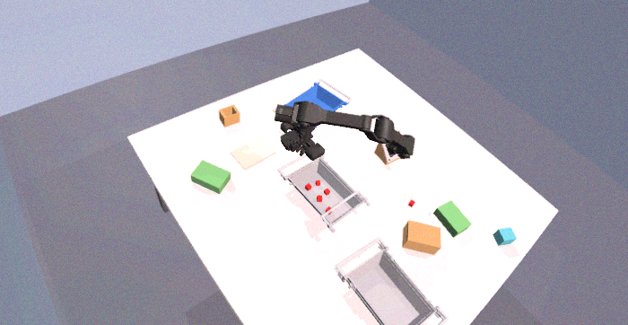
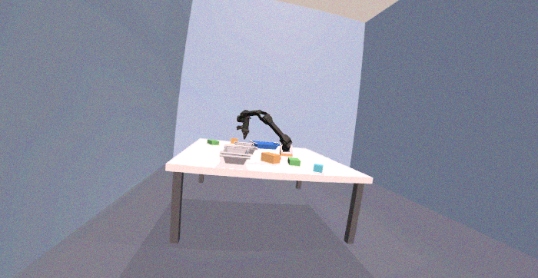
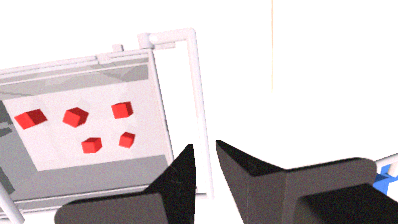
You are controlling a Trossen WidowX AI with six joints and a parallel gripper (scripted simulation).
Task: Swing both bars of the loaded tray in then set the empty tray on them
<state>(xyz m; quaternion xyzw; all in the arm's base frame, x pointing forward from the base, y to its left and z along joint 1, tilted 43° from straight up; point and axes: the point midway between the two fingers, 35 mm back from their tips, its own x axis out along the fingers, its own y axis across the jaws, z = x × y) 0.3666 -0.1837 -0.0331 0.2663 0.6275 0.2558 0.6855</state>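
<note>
My gripper tip is 250 mm past the blue tray, 210 mm to the left of it and 50 mm above it. Round my gripper tip: cyan cube 460 mm behind, 700 mm to the left, 70 mm below; then flat sheet 100 mm ahead, 160 mm to the right, 90 mm below; then orange box 170 mm behind, 500 mm to the left, 60 mm below.
</note>
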